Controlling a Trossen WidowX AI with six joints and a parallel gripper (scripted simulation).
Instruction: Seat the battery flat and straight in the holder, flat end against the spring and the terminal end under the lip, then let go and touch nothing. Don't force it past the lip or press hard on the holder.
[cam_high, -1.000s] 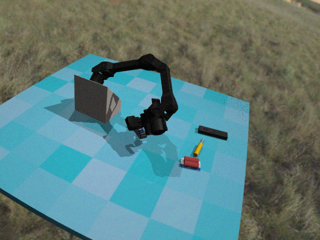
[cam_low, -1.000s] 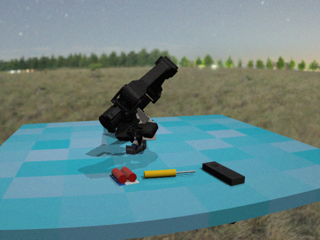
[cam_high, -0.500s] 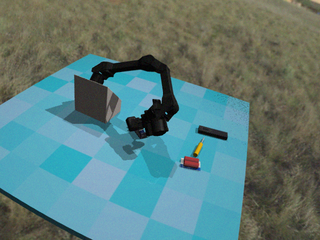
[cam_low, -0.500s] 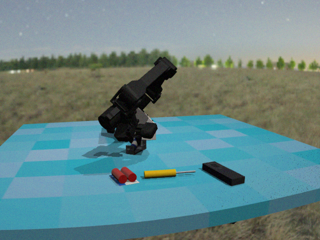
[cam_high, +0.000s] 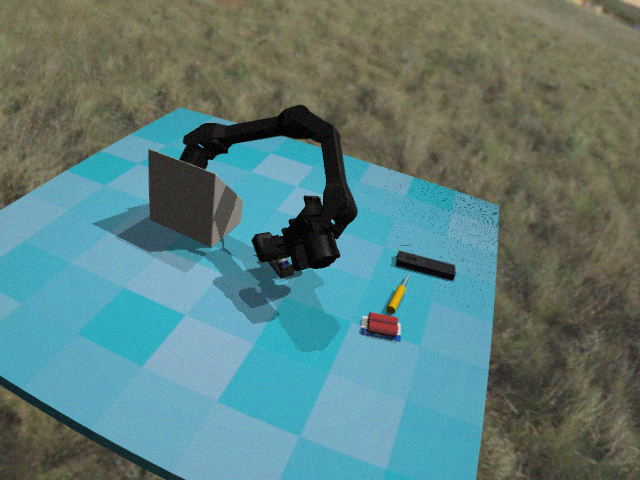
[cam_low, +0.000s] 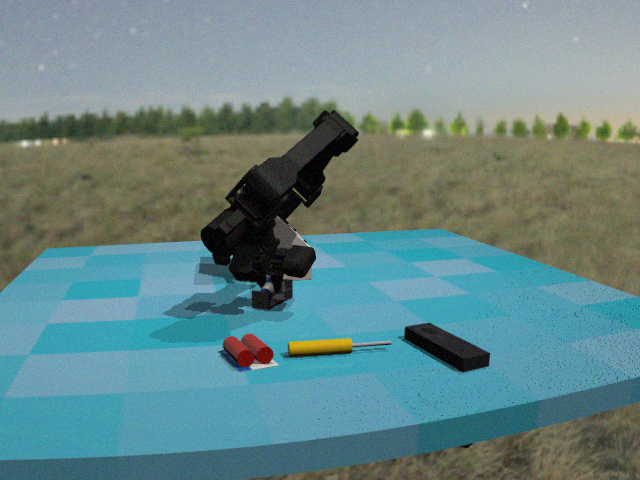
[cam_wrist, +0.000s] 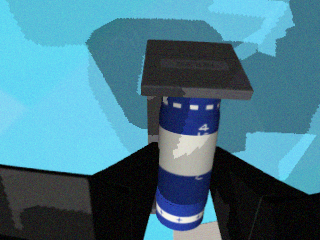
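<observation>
The grey battery is 1 cm above my gripper tip. From my gripper tip the other things lie so: black bar (35 cm ahead, 18 cm to the left, 1 cm below); then small card (28 cm ahead, 10 cm to the right, 1 cm below); then yellow-handled screwdriver (30 cm ahead, 4 cm to the left, 1 cm below).
</observation>
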